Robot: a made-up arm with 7 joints.
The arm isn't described. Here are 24 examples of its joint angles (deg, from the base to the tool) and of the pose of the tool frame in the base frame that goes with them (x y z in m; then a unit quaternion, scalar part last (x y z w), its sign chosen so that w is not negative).
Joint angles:
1: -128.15 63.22 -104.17 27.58 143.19 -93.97 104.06
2: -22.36 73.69 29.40 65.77 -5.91 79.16 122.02
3: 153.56 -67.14 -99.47 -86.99 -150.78 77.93 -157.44
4: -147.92 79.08 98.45 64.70 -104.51 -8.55 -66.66
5: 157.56 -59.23 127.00 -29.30 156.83 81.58 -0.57
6: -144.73 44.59 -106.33 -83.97 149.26 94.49 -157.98
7: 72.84 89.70 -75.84 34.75 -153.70 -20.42 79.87
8: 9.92 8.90 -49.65 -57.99 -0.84 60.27 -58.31
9: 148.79 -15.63 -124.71 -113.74 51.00 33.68 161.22
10: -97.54 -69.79 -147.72 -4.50 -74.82 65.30 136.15
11: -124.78 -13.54 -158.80 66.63 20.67 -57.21 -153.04
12: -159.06 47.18 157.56 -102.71 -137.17 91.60 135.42
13: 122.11 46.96 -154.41 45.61 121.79 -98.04 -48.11
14: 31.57 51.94 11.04 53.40 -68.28 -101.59 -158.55
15: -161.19 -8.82 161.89 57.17 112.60 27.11 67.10
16: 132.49 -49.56 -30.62 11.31 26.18 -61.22 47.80
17: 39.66 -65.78 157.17 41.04 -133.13 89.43 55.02
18: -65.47 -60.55 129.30 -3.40 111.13 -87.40 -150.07
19: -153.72 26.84 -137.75 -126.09 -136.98 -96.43 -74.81
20: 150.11 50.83 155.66 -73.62 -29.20 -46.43 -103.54
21: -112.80 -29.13 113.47 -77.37 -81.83 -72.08 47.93
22: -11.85 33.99 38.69 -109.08 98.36 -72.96 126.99
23: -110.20 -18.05 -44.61 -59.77 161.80 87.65 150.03
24: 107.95 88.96 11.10 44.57 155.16 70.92 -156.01
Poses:
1: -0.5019 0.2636 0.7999 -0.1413 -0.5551 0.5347 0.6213
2: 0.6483 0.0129 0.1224 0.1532 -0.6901 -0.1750 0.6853
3: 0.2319 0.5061 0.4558 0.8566 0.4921 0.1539 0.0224
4: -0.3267 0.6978 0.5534 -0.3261 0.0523 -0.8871 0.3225
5: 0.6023 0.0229 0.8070 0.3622 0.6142 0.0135 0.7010
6: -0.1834 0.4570 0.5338 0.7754 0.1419 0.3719 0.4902
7: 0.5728 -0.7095 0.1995 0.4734 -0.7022 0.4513 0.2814
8: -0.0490 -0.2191 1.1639 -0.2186 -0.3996 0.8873 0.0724
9: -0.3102 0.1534 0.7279 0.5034 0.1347 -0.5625 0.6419
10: 0.1635 -0.9026 0.5105 -0.0001 0.9542 0.1874 0.2334
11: 0.2008 -0.3926 1.0534 -0.1436 -0.3639 0.8359 0.3849
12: -0.4908 0.2025 0.3596 0.4053 0.3283 0.8385 0.1576
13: -0.2013 -0.2042 0.9435 -0.9181 0.2244 0.2066 0.2532
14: 0.4141 -0.5362 0.6005 0.5393 0.6619 -0.5187 0.0454
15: 0.4616 -0.0532 1.0362 -0.1765 0.8184 -0.5209 0.1665
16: 0.4964 0.5176 0.8289 -0.7091 0.2443 -0.6578 0.0690
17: -0.7238 0.3092 0.5360 -0.2743 0.0961 -0.0420 0.9559
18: -0.0865 -0.6571 0.8007 -0.0470 0.1582 0.7582 0.6308
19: -0.4177 0.2996 0.6637 0.1168 -0.0836 -0.5669 0.8112
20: -0.4200 -0.5227 0.3927 0.6185 0.2444 0.3981 0.6319
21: -0.1787 -0.4608 0.8271 -0.3206 -0.8938 0.0635 0.3070
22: 0.1244 0.3408 0.7063 0.4584 -0.4476 -0.7637 0.0791
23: 0.3383 -0.3036 0.7948 0.4703 -0.8213 -0.2939 0.1340
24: -0.3401 -0.8512 0.0988 0.2805 0.3626 -0.2912 0.8397
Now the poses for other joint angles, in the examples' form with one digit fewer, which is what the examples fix.
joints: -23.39 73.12 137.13 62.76 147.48 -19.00 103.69
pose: 0.668 -0.150 0.728 -0.064 0.140 0.394 0.906
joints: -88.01 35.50 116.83 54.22 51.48 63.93 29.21
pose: 0.286 0.190 1.007 0.145 0.793 -0.170 0.567
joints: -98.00 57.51 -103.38 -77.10 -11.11 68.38 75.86
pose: 0.189 0.712 0.641 0.082 0.065 -0.975 0.194
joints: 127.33 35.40 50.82 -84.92 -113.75 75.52 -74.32
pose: 0.105 -0.422 0.813 0.534 0.145 0.493 0.672
